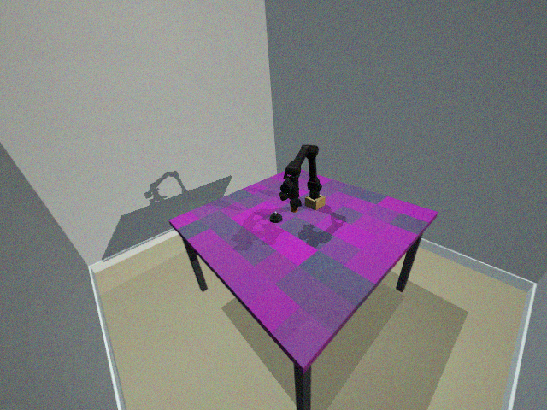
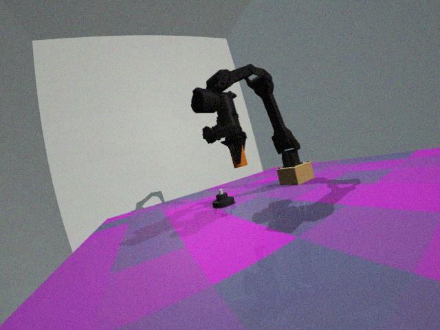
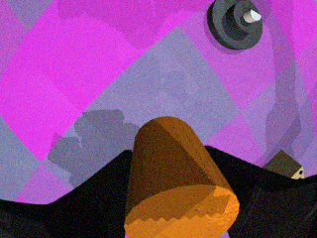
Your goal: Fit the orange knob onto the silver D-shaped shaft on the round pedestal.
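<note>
Now: gripper tip 4 cm short of the round pedestal, 16 cm to the left of it and 11 cm above it. The rest, counted from my gripper tip: orange knob: 3 cm above.
</note>
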